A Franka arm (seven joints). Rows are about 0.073 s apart.
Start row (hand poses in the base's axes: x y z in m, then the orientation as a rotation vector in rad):
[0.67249 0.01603 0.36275 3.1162 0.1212 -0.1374]
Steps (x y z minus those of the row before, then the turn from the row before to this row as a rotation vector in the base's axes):
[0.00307 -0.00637 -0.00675 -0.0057 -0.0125 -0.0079]
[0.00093 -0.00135 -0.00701 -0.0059 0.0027 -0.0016]
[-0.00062 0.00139 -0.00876 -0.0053 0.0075 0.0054]
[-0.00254 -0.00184 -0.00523 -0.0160 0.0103 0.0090]
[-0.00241 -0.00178 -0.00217 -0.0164 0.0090 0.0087]
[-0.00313 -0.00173 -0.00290 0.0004 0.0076 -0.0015]
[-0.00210 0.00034 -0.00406 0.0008 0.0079 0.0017]
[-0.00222 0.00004 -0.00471 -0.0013 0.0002 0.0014]
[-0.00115 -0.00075 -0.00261 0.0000 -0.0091 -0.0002]
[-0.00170 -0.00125 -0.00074 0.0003 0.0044 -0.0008]
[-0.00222 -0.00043 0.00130 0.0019 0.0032 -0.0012]
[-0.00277 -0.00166 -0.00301 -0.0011 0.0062 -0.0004]
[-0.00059 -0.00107 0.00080 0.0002 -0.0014 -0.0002]
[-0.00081 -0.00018 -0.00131 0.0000 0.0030 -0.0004]
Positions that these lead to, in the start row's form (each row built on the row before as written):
[0.67556 0.00966 0.35600 3.1116 0.1081 -0.1182]
[0.67649 0.00831 0.34899 3.1058 0.1051 -0.1225]
[0.67587 0.00970 0.34023 3.0998 0.1132 -0.1341]
[0.67333 0.00786 0.33500 3.0826 0.1257 -0.1500]
[0.67092 0.00608 0.33283 3.0649 0.1375 -0.1637]
[0.66779 0.00435 0.32993 3.0652 0.1357 -0.1754]
[0.66569 0.00469 0.32587 3.0654 0.1388 -0.1874]
[0.66347 0.00473 0.32116 3.0639 0.1408 -0.1876]
[0.66232 0.00398 0.31855 3.0644 0.1400 -0.1736]
[0.66062 0.00273 0.31781 3.0646 0.1391 -0.1804]
[0.65840 0.00230 0.31911 3.0665 0.1377 -0.1854]
[0.65563 0.00064 0.31610 3.0651 0.1373 -0.1950]
[0.65504 -0.00043 0.31690 3.0654 0.1369 -0.1929]
[0.65423 -0.00061 0.31559 3.0653 0.1364 -0.1975]

